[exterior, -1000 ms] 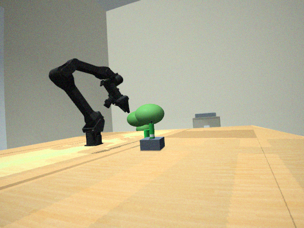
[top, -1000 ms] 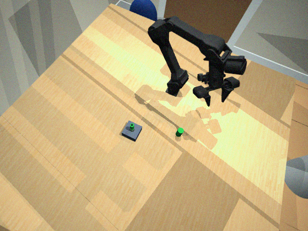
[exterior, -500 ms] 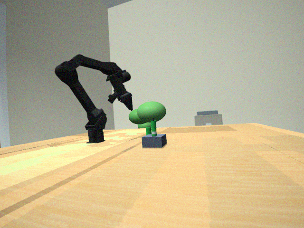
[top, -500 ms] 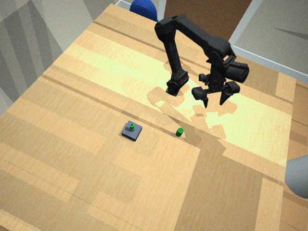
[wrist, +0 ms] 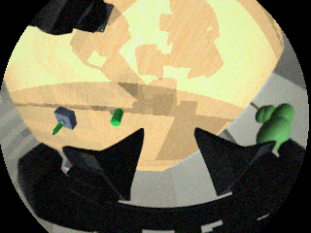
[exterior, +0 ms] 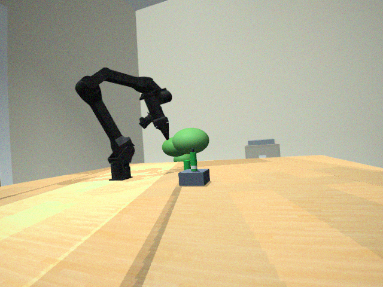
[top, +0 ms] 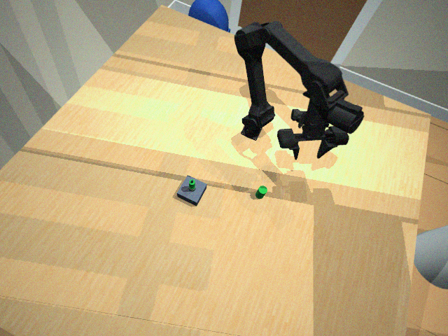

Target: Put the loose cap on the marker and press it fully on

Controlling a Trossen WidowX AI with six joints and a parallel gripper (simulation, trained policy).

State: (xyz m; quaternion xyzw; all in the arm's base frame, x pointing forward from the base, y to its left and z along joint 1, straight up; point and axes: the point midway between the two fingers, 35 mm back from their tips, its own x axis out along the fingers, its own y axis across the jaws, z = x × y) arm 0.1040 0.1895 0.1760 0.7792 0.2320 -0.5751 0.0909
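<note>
Right now the green cap is 12 cm below my gripper tip, 11 cm ahead of it and 8 cm to the right of it. The rest, counted from my gripper tip: green marker: 28 cm to the right, 21 cm ahead, 7 cm below; grey-blue holder block: 28 cm to the right, 21 cm ahead, 13 cm below.
</note>
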